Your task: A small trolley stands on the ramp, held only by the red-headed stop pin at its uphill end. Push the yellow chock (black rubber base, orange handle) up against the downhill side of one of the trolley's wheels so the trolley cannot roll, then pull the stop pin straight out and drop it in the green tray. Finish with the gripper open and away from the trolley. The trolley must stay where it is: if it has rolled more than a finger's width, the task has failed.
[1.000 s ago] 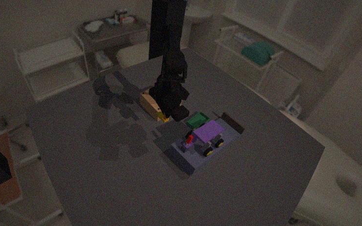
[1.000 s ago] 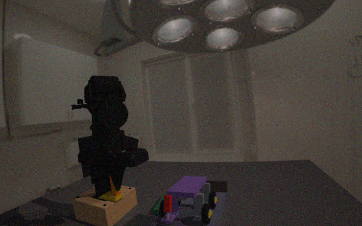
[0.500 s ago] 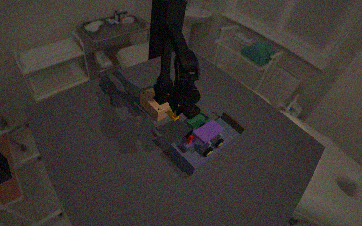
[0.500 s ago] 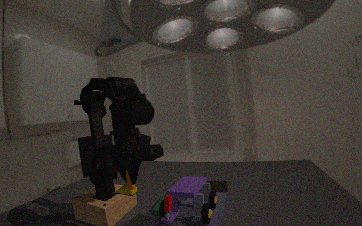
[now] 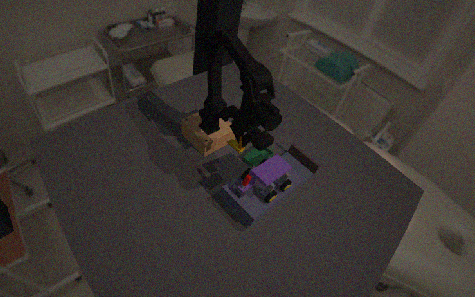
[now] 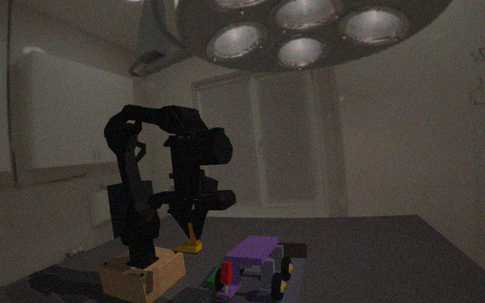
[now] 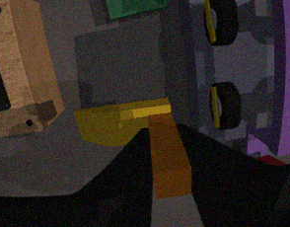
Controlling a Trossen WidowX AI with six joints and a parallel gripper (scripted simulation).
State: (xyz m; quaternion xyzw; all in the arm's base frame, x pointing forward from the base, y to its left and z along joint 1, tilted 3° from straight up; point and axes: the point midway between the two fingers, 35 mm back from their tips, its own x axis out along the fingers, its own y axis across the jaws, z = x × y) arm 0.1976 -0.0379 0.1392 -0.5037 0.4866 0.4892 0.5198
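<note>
My gripper tip is 100 mm short of the red-headed stop pin, 80 mm to the left of it and 40 mm above it. The rest, counted from my gripper tip: yellow chock: 20 mm behind, 10 mm below; then purple trolley: 120 mm ahead, 60 mm below, 20 mm to the left; then ramp: 130 mm below, 120 mm ahead, 20 mm to the left.
</note>
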